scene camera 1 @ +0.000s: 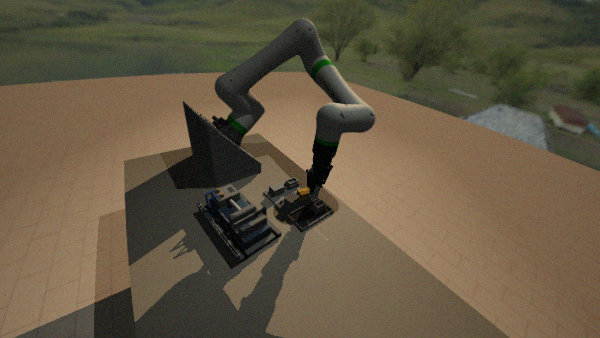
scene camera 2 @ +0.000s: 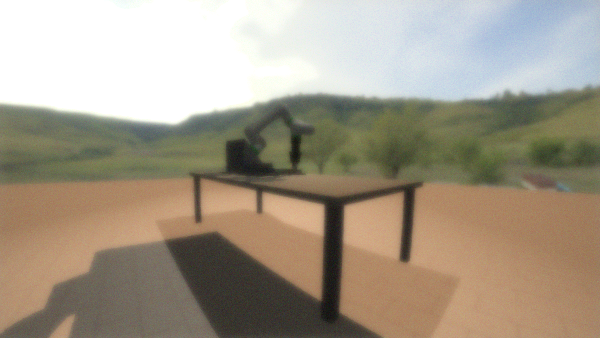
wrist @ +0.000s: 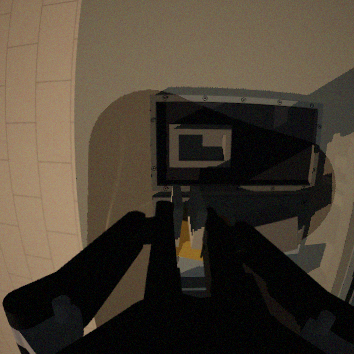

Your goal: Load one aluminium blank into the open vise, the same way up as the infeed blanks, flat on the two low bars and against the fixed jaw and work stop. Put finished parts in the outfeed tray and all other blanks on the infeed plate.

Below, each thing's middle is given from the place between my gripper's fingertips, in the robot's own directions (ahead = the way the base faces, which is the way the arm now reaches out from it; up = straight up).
Labels:
Right now my hand is 5 cm short of the dark outfeed tray (wrist: 272, 144), 6 cm to the left of it and 2 cm above it.

